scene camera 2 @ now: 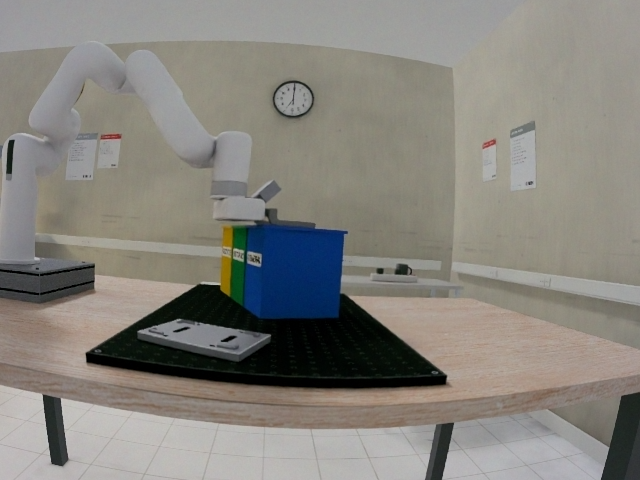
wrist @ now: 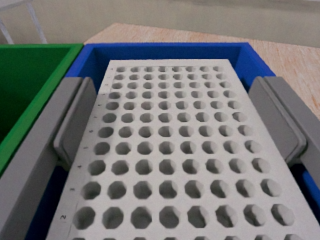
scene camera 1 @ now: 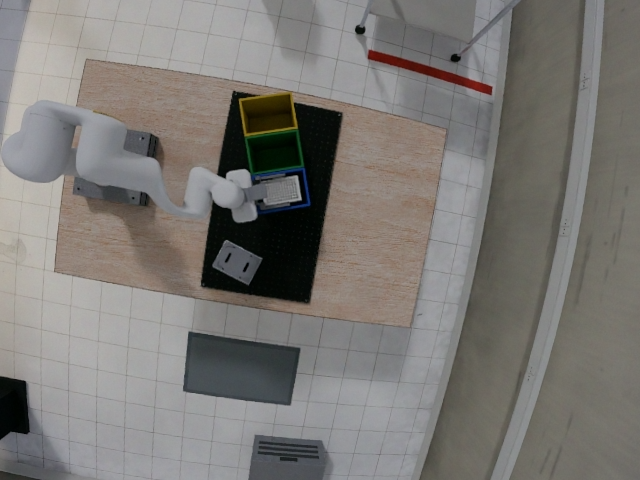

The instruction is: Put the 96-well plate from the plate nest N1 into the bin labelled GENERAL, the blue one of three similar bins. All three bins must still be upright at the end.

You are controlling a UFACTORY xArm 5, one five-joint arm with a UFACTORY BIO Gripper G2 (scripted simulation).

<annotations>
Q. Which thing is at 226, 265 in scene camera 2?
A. A yellow bin.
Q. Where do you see a grey plate nest N1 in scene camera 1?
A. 239, 257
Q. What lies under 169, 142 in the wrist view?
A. A white 96-well plate.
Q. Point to a blue general bin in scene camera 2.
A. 291, 272
</annotations>
